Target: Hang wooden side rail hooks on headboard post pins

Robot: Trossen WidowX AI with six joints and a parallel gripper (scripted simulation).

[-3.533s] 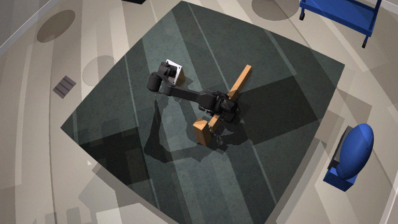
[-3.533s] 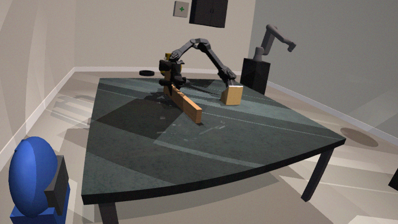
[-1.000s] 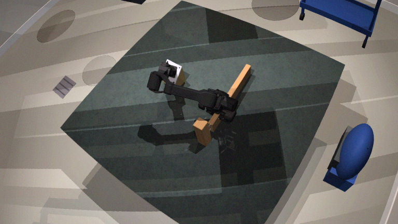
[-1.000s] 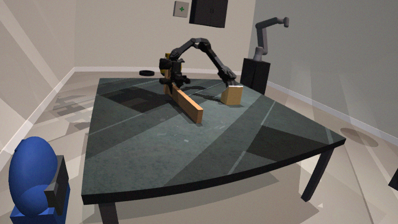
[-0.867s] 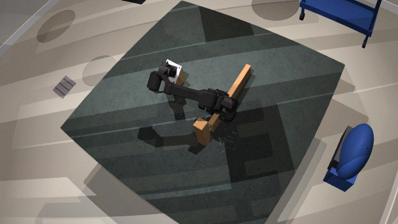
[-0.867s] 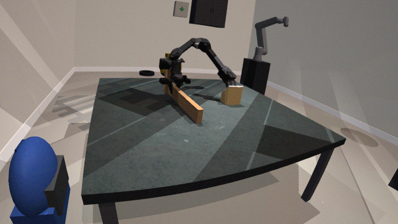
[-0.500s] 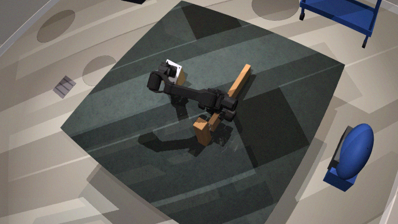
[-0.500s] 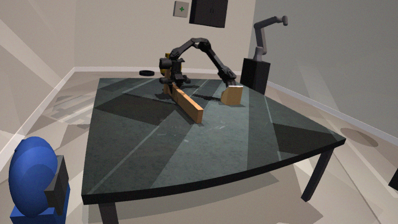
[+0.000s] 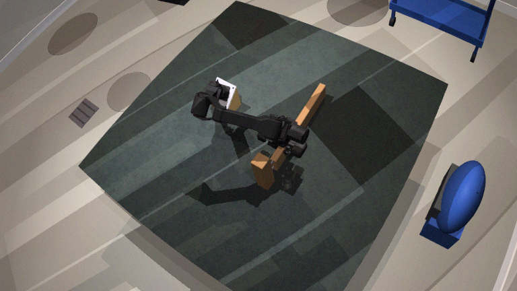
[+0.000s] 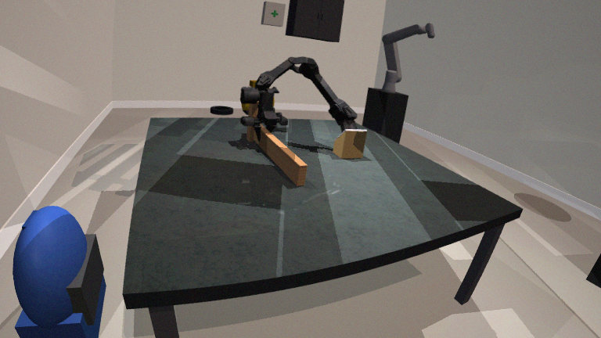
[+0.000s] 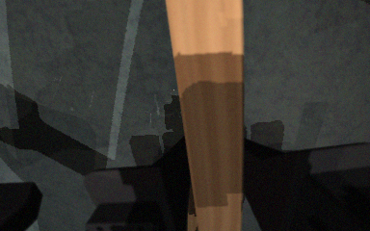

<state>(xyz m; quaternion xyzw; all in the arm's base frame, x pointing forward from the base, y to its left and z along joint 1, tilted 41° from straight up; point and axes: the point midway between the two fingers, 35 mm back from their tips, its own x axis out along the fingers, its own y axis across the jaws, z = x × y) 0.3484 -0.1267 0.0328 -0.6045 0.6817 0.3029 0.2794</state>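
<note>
Now: gripper tip 10 mm past the headboard post, 130 mm to the left of it and 40 mm below it.
</note>
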